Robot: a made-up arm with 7 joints.
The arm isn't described. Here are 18 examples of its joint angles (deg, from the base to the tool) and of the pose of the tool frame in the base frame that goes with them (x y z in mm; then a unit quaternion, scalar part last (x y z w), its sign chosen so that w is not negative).
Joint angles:
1: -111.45 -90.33 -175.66 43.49 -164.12 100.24 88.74
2: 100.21 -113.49 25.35 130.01 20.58 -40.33 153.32
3: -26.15 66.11 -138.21 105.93 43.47 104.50 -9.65
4: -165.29 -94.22 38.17 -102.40 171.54 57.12 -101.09
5: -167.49 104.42 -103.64 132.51 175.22 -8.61 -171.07
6: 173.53 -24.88 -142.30 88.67 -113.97 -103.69 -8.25
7: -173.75 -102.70 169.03 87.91 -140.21 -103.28 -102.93
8: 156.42 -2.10 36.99 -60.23 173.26 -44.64 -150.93
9: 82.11 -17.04 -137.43 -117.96 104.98 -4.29 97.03
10: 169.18 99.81 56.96 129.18 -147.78 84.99 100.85
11: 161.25 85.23 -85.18 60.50 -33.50 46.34 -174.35
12: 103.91 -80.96 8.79 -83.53 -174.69 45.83 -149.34
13: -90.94 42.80 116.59 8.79 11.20 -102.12 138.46
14: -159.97 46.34 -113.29 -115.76 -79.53 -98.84 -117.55
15: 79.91 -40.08 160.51 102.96 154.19 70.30 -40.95
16: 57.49 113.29 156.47 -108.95 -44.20 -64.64 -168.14
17: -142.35 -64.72 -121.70 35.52 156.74 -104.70 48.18
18: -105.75 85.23 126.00 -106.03 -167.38 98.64 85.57
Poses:
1: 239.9 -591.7 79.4 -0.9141 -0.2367 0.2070 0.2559
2: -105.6 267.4 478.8 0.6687 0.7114 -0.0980 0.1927
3: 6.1 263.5 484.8 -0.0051 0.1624 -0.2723 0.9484
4: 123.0 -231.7 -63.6 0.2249 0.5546 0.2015 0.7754
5: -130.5 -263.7 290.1 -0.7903 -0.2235 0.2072 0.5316
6: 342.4 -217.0 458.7 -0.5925 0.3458 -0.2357 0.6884
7: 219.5 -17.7 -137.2 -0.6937 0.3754 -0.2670 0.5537
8: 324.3 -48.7 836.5 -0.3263 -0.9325 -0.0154 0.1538
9: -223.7 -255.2 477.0 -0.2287 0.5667 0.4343 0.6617
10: -196.9 221.6 22.0 -0.0060 0.2616 -0.2577 0.9301
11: -358.3 -501.1 277.5 0.3196 -0.7422 -0.5830 0.0848
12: 136.5 371.9 -91.7 -0.1880 0.2072 0.7754 0.5660
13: -24.5 472.4 734.9 -0.2378 0.4630 -0.6851 0.5096
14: -183.4 316.7 237.7 -0.3600 0.2138 -0.4441 0.7921
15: -175.1 475.4 270.0 0.7490 -0.1573 0.1056 0.6350
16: 184.5 55.1 -81.0 0.5175 -0.6437 0.3547 0.4382
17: 338.1 -498.1 357.9 -0.0478 0.2442 -0.1991 0.9479
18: -266.4 129.5 89.2 -0.7036 0.0372 0.5115 0.4919
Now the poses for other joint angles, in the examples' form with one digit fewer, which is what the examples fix.
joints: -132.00 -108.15 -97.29 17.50 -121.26 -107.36 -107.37
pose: 319 -553 111 -0.930 -0.253 -0.265 0.032
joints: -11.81 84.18 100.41 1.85 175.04 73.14 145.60
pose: 683 205 327 0.677 0.117 -0.215 0.694
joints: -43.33 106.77 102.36 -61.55 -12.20 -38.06 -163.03
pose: 85 582 49 -0.370 0.588 -0.671 0.258
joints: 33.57 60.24 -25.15 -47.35 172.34 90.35 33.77
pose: 175 -311 734 0.408 0.624 0.267 0.611
